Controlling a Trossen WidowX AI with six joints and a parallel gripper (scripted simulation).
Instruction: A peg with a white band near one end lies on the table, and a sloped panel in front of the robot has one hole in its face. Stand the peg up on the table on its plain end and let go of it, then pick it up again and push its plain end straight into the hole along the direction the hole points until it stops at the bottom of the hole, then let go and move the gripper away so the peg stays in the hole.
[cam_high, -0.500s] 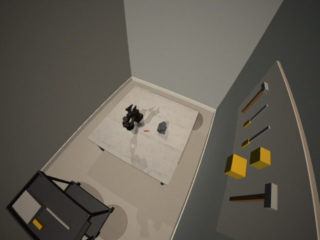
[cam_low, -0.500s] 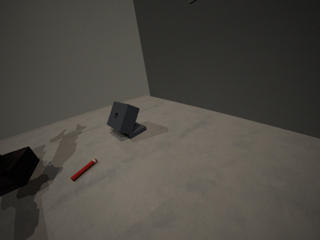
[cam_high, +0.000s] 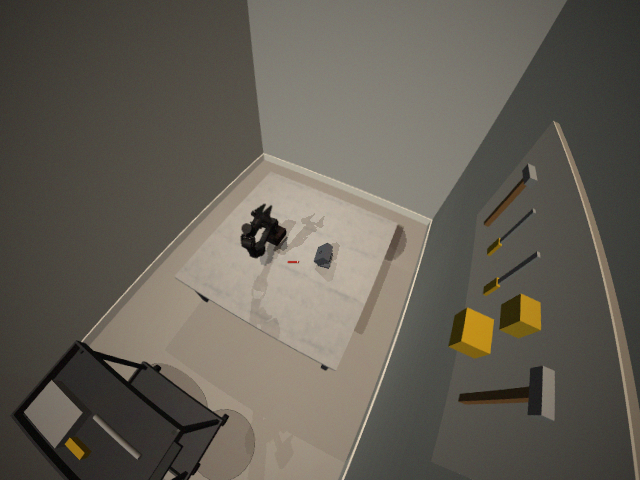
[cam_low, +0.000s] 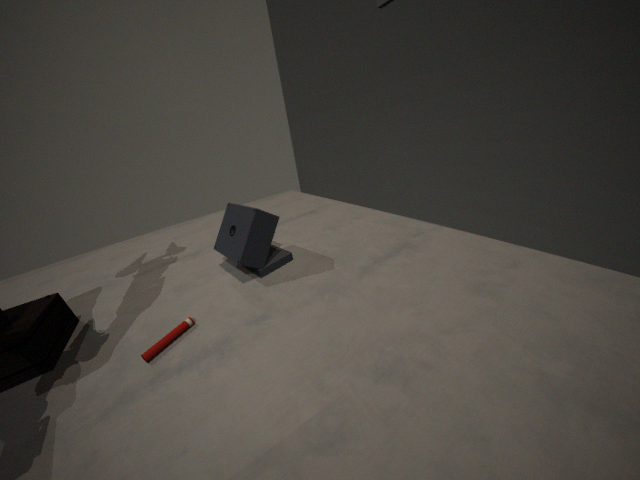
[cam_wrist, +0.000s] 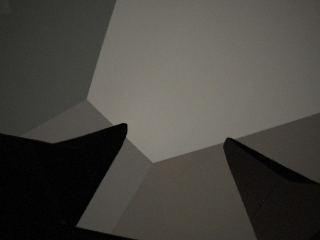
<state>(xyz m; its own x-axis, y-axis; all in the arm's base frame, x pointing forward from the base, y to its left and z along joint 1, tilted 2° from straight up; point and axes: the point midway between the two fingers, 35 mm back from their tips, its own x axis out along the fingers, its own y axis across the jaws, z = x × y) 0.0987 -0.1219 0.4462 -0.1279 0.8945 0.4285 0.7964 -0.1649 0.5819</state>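
My gripper tip is now 170 mm short of the red peg, 30 mm to the right of it and 520 mm above it. Round my gripper tip: grey sloped panel: 310 mm ahead, 190 mm to the left, 450 mm below.
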